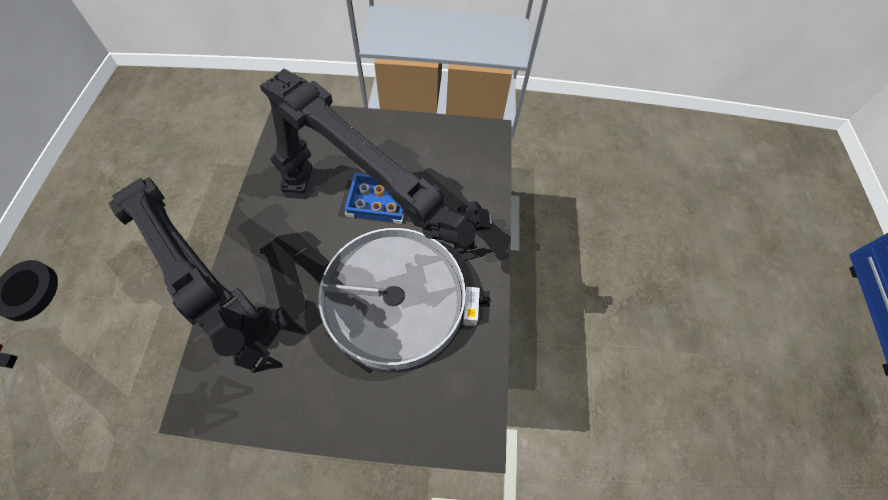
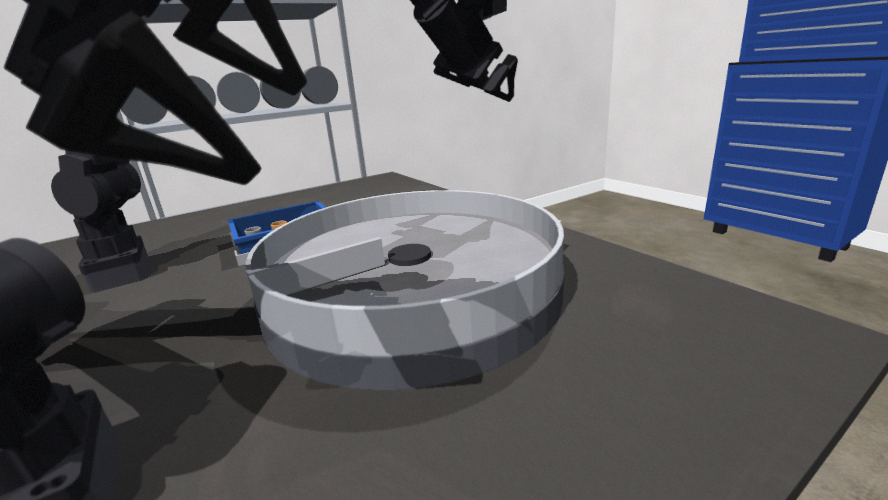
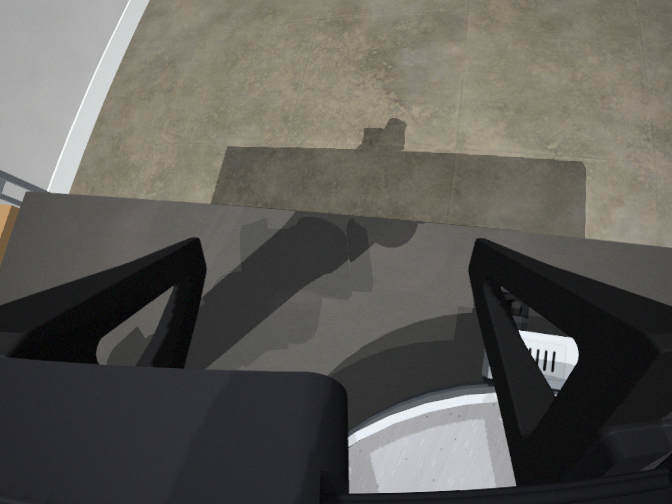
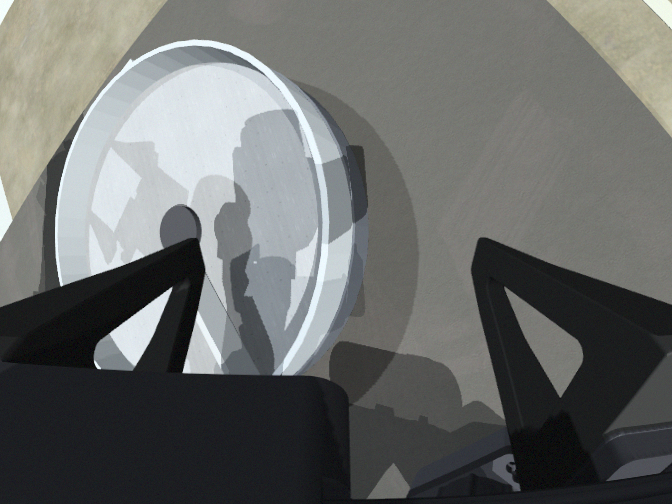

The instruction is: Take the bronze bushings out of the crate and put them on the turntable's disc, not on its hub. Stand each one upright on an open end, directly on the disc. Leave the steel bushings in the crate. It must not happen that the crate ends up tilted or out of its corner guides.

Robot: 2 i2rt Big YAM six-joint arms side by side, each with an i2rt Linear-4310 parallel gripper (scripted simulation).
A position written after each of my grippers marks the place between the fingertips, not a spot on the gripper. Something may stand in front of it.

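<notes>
Image 1 shows a blue crate (image 1: pixel 354 194) and my right gripper (image 1: pixel 293 349). Visible in image 2: my left gripper (image 2: pixel 490 91), my right gripper (image 2: pixel 280 127) and the crate (image 2: pixel 245 244). Image 3 shows my left gripper (image 3: pixel 337 253); the blue crate is out of frame in image 3. My right gripper (image 4: pixel 338 253) is visible in image 4.
</notes>
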